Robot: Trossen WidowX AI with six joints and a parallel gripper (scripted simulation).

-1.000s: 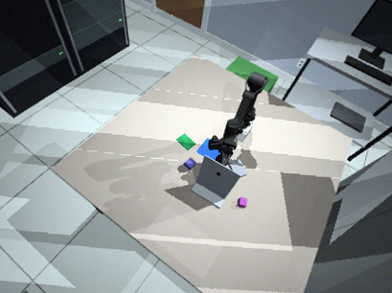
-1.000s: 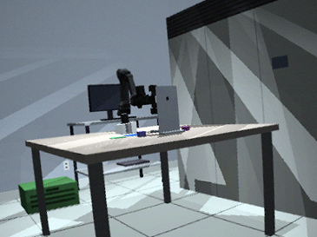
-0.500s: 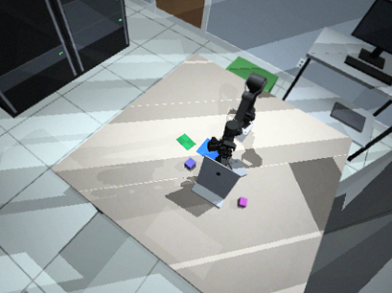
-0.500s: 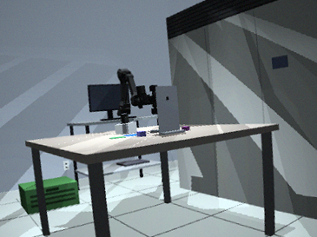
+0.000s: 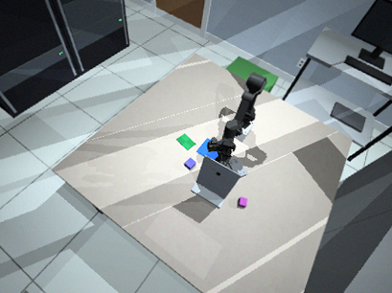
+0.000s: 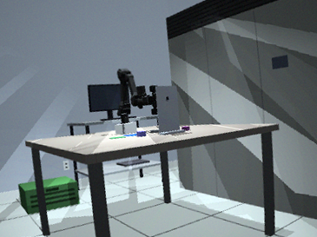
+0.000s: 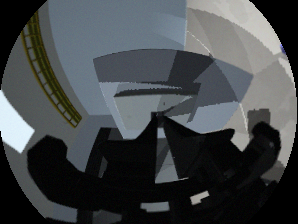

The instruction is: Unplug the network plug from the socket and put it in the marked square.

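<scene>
The blue square lies 210 mm below my gripper tip, 170 mm to the right of it and 170 mm behind it. Also, from my gripper tip: grey panel (80 mm below, 20 mm ahead, 10 mm to the left); then pale flat plate (210 mm below, 200 mm behind, 20 mm to the left); then pale plug (right at my gripper tip).
</scene>
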